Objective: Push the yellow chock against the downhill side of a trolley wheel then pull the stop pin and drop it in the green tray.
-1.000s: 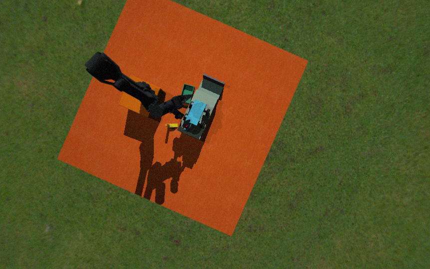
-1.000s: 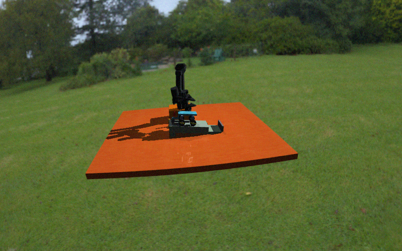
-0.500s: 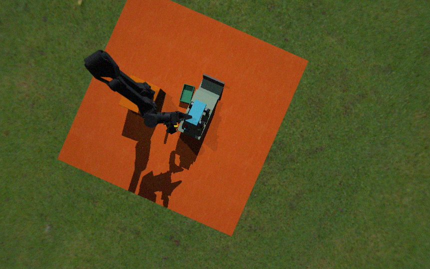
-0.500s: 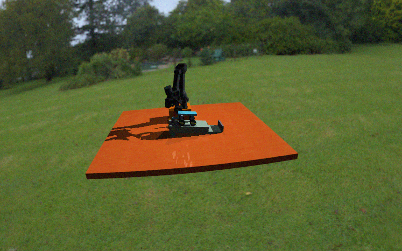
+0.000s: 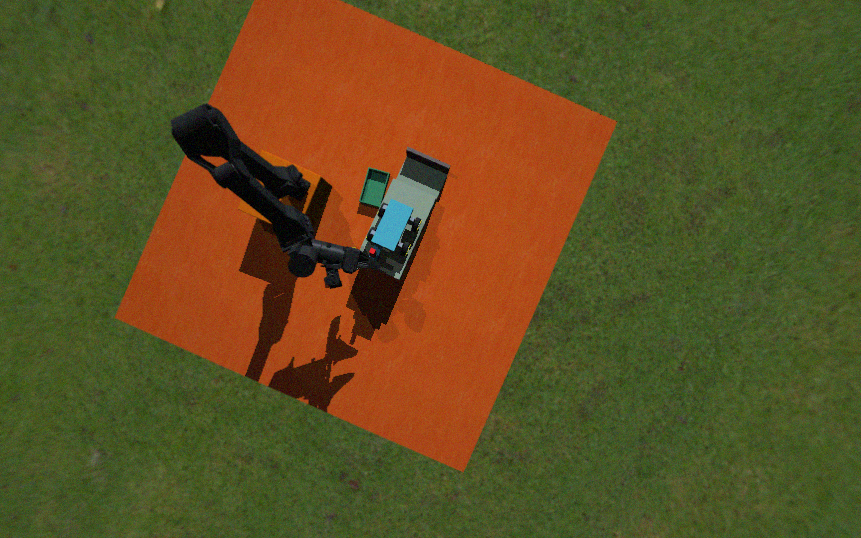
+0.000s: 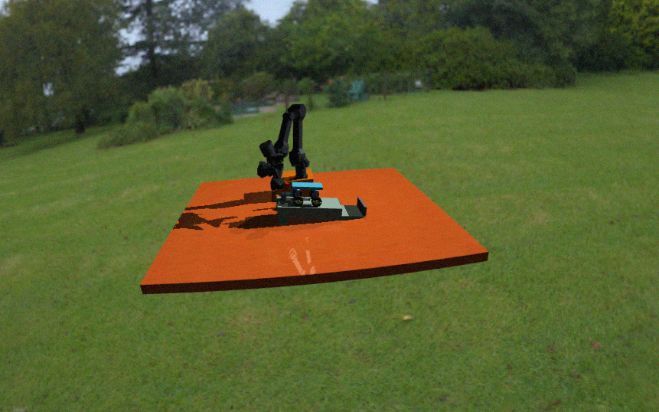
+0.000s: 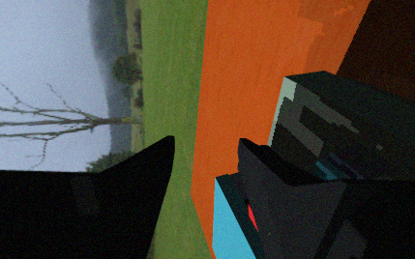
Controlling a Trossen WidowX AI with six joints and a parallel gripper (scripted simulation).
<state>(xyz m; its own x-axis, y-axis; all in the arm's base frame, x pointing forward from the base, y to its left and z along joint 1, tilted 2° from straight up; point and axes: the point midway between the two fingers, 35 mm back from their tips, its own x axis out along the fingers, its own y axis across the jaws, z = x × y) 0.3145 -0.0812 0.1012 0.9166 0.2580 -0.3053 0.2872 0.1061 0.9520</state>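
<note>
Now: the stop pin 60 mm below my gripper tip, 40 mm behind it and 10 mm to the left of it. From my gripper tip the other things lie so: yellow chock 160 mm below, 150 mm behind, 30 mm to the right; blue trolley 110 mm to the left, 70 mm below, 30 mm behind; grey ramp 140 mm below, 120 mm to the left, 30 mm behind.
</note>
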